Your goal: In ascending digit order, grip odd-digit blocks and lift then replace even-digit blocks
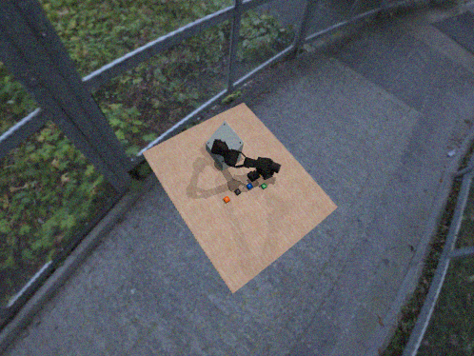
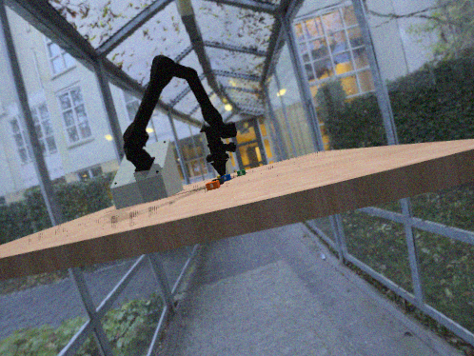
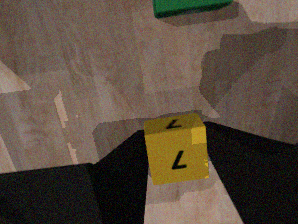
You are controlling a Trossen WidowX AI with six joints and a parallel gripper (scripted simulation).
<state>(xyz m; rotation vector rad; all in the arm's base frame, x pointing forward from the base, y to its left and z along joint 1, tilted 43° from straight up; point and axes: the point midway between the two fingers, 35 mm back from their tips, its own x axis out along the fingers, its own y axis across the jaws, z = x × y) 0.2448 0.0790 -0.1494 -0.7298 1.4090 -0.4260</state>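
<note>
Now: the yellow block 1 cm behind my gripper tip. From my gripper tip the other things lie so: blue block: 4 cm ahead, 9 cm to the right; green block: 8 cm ahead; black block: 4 cm ahead, 18 cm to the right.
</note>
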